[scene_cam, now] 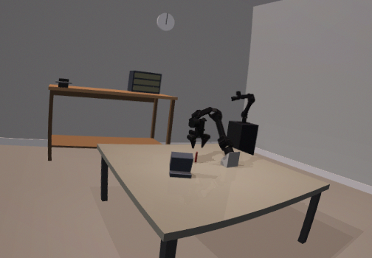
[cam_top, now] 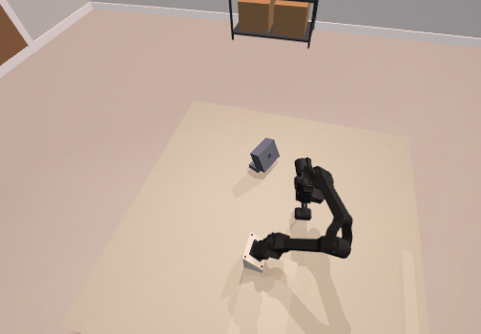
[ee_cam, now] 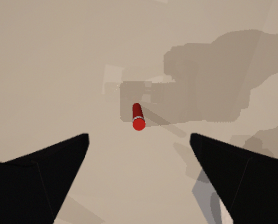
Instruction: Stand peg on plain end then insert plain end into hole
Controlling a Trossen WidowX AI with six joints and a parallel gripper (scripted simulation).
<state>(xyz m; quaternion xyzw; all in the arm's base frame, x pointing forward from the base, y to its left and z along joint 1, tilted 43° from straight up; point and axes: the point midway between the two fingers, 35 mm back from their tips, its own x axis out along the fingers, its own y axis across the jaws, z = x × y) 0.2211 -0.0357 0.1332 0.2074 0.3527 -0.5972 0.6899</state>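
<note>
My gripper tip is 50 mm above the red peg. Also, from my gripper tip: grey sloped panel (240 mm ahead, 230 mm to the left, 30 mm below).
</note>
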